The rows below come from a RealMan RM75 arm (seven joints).
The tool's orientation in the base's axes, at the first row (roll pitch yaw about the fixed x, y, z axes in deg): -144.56 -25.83 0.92
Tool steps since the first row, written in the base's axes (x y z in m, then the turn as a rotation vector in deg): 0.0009 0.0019 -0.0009 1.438 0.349 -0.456; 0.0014 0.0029 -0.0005 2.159 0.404 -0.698; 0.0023 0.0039 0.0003 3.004 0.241 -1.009; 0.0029 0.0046 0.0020 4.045 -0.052 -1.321; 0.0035 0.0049 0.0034 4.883 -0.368 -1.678; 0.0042 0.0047 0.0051 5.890 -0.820 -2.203; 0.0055 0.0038 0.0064 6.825 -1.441 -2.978; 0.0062 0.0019 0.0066 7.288 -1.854 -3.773; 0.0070 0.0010 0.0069 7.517 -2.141 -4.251; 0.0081 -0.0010 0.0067 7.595 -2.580 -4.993; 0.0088 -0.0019 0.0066 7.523 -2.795 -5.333
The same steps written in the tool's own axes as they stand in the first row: 0.0004 -0.0008 0.0021 1.101 0.337 1.036; 0.0011 -0.0017 0.0025 1.645 0.610 1.495; 0.0023 -0.0027 0.0029 2.267 1.129 1.919; 0.0035 -0.0040 0.0022 3.064 1.806 2.336; 0.0047 -0.0048 0.0016 3.658 2.471 2.703; 0.0061 -0.0054 0.0005 4.329 3.379 3.171; 0.0078 -0.0050 -0.0006 4.824 4.536 3.699; 0.0085 -0.0033 -0.0016 4.888 5.408 4.200; 0.0093 -0.0026 -0.0021 4.882 5.951 4.462; 0.0102 -0.0005 -0.0027 4.623 6.715 4.776; 0.0108 0.0004 -0.0029 4.407 7.048 4.875
